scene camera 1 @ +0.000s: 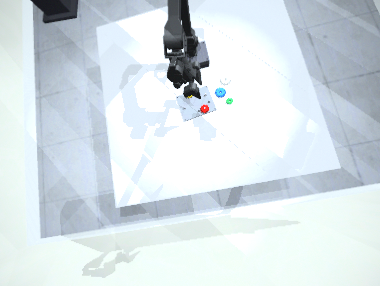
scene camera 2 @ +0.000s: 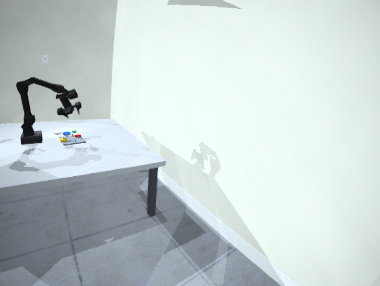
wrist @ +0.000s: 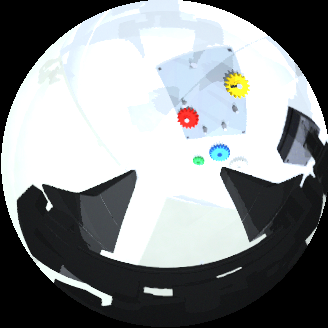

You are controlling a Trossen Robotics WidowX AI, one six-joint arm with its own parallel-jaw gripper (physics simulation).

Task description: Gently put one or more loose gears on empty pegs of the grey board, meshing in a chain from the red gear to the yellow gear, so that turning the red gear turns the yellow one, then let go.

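Frame: origin at the arm's base, x ahead, y left, z up, level; millimetres.
Seen in the pictures: gripper, fingertip midpoint: (scene camera 1: 200, 91) (scene camera 2: 73, 116) (wrist: 179, 172); arm's base, link origin: (scene camera 1: 191, 51) (scene camera 2: 28, 134).
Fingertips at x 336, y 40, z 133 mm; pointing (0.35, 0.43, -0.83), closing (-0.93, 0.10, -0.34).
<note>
Pixels of each thing's top centre, then the offset from my fingertips to it. "spot": a spot on its surface instead. Level surfaces: height alone.
- grey board, top centre: (wrist: 210, 98) (scene camera 1: 195, 100) (scene camera 2: 71, 136) 27 mm back, 37 mm right, 158 mm down
- red gear, surface spot: (wrist: 188, 118) (scene camera 1: 204, 107) (scene camera 2: 77, 134) spot: 19 mm ahead, 14 mm left, 163 mm down
- yellow gear, surface spot: (wrist: 237, 85) (scene camera 2: 63, 138) spot: 79 mm back, 72 mm right, 159 mm down
- blue gear, top centre: (wrist: 219, 154) (scene camera 1: 220, 91) (scene camera 2: 66, 132) 76 mm back, 120 mm left, 172 mm down
- smaller green gear, top centre: (wrist: 197, 162) (scene camera 1: 229, 100) (scene camera 2: 74, 130) 15 mm back, 170 mm left, 172 mm down
- white gear, top centre: (wrist: 238, 166) (scene camera 1: 225, 79) 155 mm back, 158 mm left, 172 mm down
- white table, surface height: 189 mm down
The grey board (scene camera 1: 192, 111) (wrist: 172, 82) lies on the table, with several bare pegs. The red gear (scene camera 1: 204, 108) (scene camera 2: 77, 136) (wrist: 188, 118) sits on a peg near one edge. The yellow gear (scene camera 2: 63, 140) (wrist: 237, 85) sits near another edge, mostly hidden by the arm in scene camera 1. Loose beside the board lie a blue gear (scene camera 1: 220, 92) (scene camera 2: 66, 133) (wrist: 219, 152), a smaller green gear (scene camera 1: 229, 101) (scene camera 2: 74, 131) (wrist: 198, 160) and a white gear (scene camera 1: 225, 81) (wrist: 239, 162), faint against the table. My gripper (scene camera 2: 71, 115) (wrist: 179, 172) is open and empty, above the table.
The white table (scene camera 1: 150, 175) (scene camera 2: 120, 160) carries the board and the gears. The arm's dark base (scene camera 1: 202, 54) (scene camera 2: 31, 137) (wrist: 298, 135) stands close to the board and the white gear. A pale wall (scene camera 2: 250, 100) rises beyond the table's edge.
</note>
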